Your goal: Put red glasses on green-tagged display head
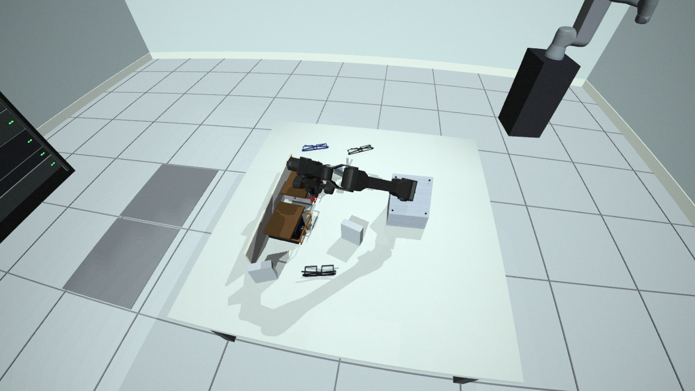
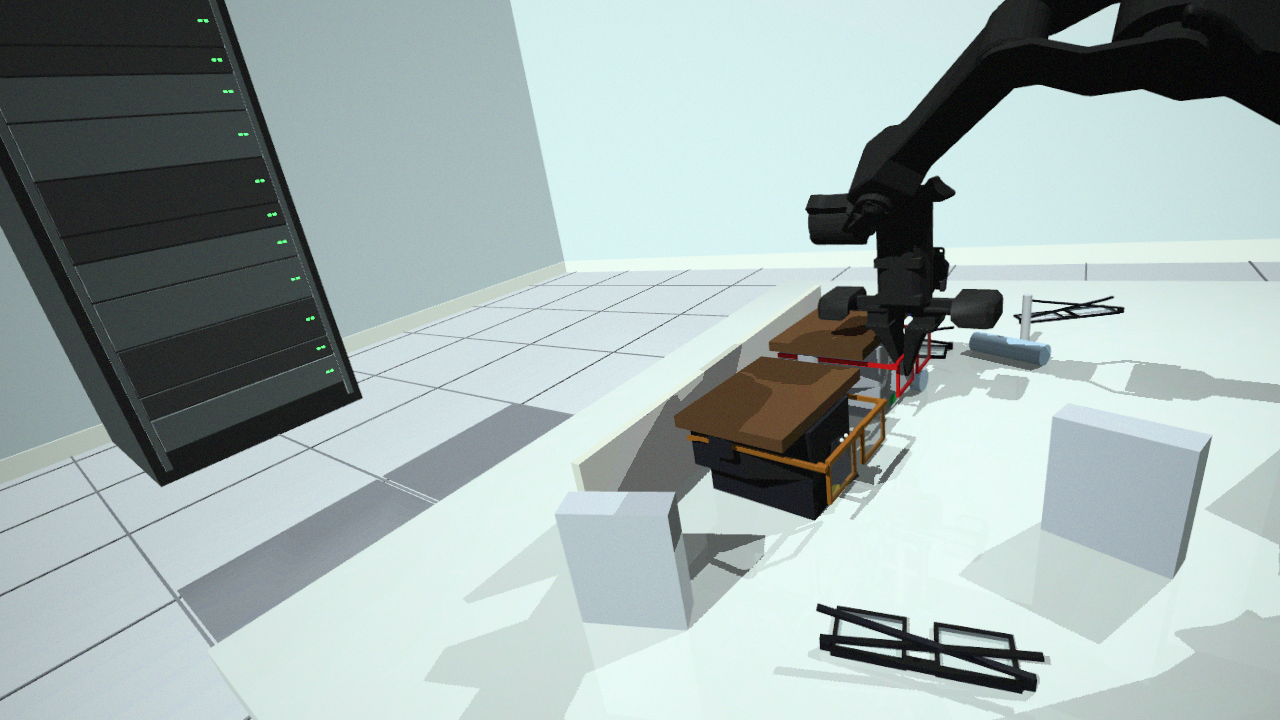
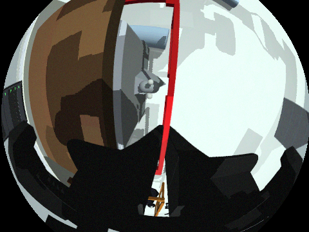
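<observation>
My gripper tip is now 6 cm short of the light grey head, 5 cm to the left of it and 1 cm above it. Also, from my gripper tip: black head (8 cm ahead, 17 cm to the left, 1 cm below); then grey post (13 cm behind, 26 cm to the right, 4 cm below); then low wall (20 cm ahead, 4 cm to the left, 1 cm below).
</observation>
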